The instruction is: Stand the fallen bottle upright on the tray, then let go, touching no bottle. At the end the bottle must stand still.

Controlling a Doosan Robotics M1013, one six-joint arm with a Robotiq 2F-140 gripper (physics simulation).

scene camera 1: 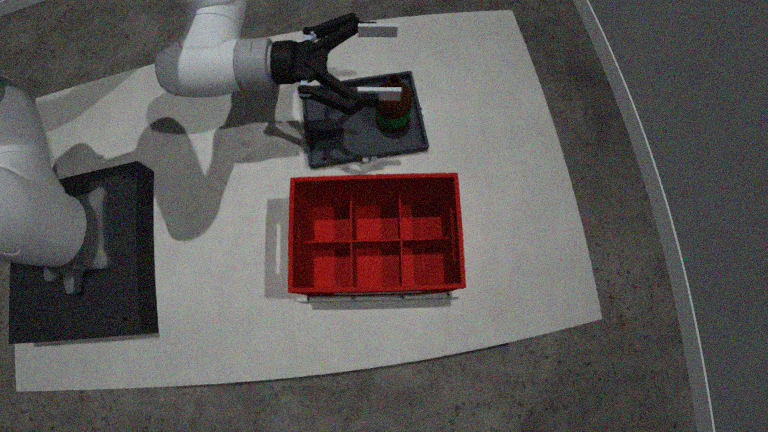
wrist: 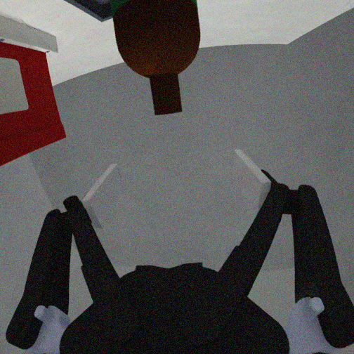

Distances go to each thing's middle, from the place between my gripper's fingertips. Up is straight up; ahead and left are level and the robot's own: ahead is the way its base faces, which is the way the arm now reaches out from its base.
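Brown bottle (scene camera 1: pixel 391 116) now 10 mm behind my hand and 140 mm below it.
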